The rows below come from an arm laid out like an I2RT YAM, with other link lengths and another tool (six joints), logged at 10 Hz.
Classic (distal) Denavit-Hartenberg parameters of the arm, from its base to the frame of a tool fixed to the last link. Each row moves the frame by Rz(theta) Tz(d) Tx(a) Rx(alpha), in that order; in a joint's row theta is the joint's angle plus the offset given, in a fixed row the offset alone. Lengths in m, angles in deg.
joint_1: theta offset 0  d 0.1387  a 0.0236  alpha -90
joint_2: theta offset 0  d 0  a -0.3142  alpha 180
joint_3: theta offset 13.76  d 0  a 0.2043  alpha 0
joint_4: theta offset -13.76  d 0.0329  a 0.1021  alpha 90
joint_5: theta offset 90  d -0.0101  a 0  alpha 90
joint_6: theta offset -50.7  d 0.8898  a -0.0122  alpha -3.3
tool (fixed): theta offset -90  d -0.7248  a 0  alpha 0
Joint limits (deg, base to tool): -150..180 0..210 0..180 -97..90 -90..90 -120..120
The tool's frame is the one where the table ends.
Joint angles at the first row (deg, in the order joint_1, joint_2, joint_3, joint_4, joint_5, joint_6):
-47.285 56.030 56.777 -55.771 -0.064 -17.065
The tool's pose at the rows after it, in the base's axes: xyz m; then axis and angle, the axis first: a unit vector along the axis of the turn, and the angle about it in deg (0 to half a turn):
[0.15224 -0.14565 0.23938 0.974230 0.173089 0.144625 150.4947]
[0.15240 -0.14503 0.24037 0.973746 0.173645 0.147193 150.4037]
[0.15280 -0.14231 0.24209 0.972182 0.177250 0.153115 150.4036]
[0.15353 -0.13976 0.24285 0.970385 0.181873 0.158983 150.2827]
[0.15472 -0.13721 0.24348 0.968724 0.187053 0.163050 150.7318]
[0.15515 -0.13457 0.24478 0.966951 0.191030 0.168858 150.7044]
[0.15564 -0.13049 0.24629 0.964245 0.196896 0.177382 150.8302]
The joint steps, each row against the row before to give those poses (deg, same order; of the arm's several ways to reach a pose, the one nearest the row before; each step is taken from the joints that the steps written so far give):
0.023 -0.110 0.000 -0.136 -0.837 -0.314
-0.025 -0.195 0.034 0.005 -0.218 -0.032
0.116 -0.473 0.054 -0.171 -0.593 -0.140
0.231 -0.527 -0.286 0.212 -0.494 -0.176
0.180 0.030 0.187 -0.292 -0.681 -0.221
0.132 -0.476 -0.076 -0.025 -0.574 -0.170
0.089 -0.630 -0.128 -0.095 -0.995 -0.305

